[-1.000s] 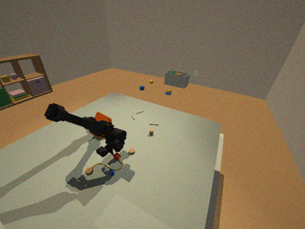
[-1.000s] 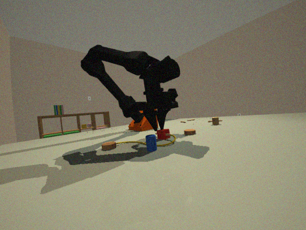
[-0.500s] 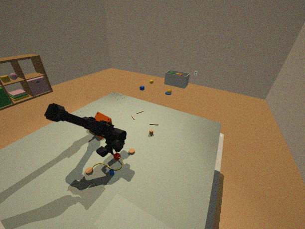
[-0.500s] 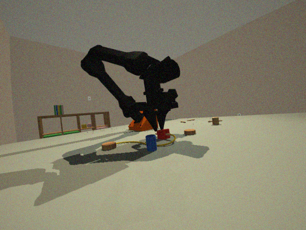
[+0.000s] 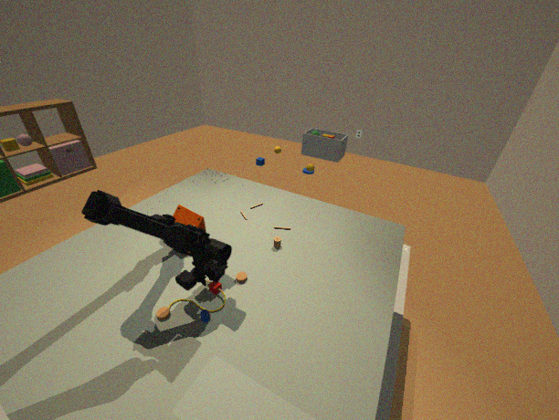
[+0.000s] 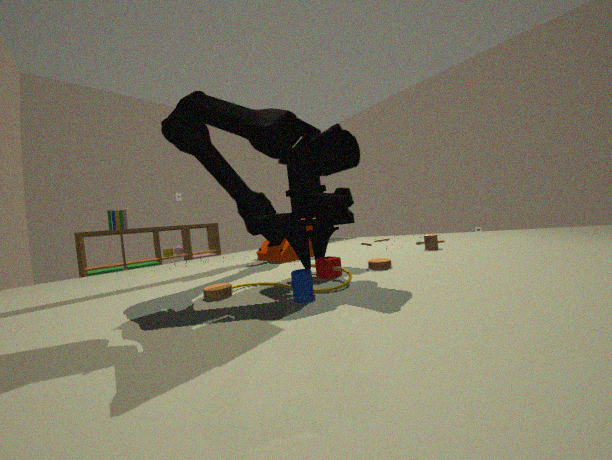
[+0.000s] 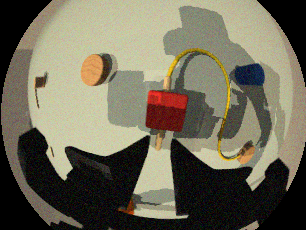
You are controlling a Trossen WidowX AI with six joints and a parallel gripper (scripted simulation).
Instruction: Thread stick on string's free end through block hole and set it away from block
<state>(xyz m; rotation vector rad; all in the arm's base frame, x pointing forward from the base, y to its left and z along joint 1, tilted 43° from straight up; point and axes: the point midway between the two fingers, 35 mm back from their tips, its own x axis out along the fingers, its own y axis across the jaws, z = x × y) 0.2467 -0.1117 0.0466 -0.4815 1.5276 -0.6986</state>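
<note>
Right now the red block is 4 cm ahead of my gripper tip. From my gripper tip the other things lie so: blue cylinder 11 cm to the right, 8 cm ahead, 1 cm above; thin wooden stick 4 cm ahead; small wooden cylinder 31 cm to the left, 11 cm ahead, 1 cm above.
</note>
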